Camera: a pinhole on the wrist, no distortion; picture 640 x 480 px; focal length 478.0 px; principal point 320.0 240.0 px. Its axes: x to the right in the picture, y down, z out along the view. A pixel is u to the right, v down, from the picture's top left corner.
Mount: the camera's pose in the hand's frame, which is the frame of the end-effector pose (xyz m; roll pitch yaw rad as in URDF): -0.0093 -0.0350 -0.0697 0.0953 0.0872 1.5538
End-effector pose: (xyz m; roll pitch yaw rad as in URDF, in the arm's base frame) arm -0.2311 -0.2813 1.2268 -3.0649 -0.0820 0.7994
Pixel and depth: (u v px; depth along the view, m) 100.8 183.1 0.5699
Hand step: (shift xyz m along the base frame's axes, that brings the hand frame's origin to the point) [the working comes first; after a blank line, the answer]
In the camera's frame: -0.2613 -0.0678 0.5699

-0.1021 0.3067 -0.4807
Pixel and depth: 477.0 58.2 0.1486
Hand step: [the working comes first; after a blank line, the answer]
In the camera's frame: 0.0488 -0.0565 0.1486

0.0612 0.0349 -0.0644
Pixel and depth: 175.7 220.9 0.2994
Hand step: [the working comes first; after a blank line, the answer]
In the camera's frame: -0.0904 -0.0120 0.2994

-0.0505 0.1166 -0.2224
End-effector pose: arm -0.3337 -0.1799 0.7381 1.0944 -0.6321 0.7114
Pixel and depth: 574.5 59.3 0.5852
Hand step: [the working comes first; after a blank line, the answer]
In the camera's frame: 0.3116 -0.2212 0.5852

0.1173 -0.2481 0.5613
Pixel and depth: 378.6 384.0 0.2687
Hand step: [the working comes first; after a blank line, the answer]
In the camera's frame: 0.0329 0.0809 0.2687

0.0210 -0.2046 0.0534
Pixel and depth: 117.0 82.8 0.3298
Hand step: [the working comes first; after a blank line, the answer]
In the camera's frame: -0.1401 -0.1085 0.3298

0.2795 -0.1536 0.0647
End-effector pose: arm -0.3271 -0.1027 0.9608 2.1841 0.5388 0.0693
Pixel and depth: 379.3 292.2 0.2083
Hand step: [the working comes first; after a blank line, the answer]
In the camera's frame: 0.0258 0.0227 0.2083

-0.0382 -0.1200 -0.0554
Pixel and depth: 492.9 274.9 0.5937
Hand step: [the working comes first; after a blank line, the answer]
In the camera's frame: 0.2148 0.0433 0.5937

-0.0071 -0.5470 -0.0918
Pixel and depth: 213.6 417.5 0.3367
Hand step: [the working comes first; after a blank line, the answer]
In the camera's frame: -0.0749 0.1250 0.3367

-0.1907 -0.1999 -0.1417
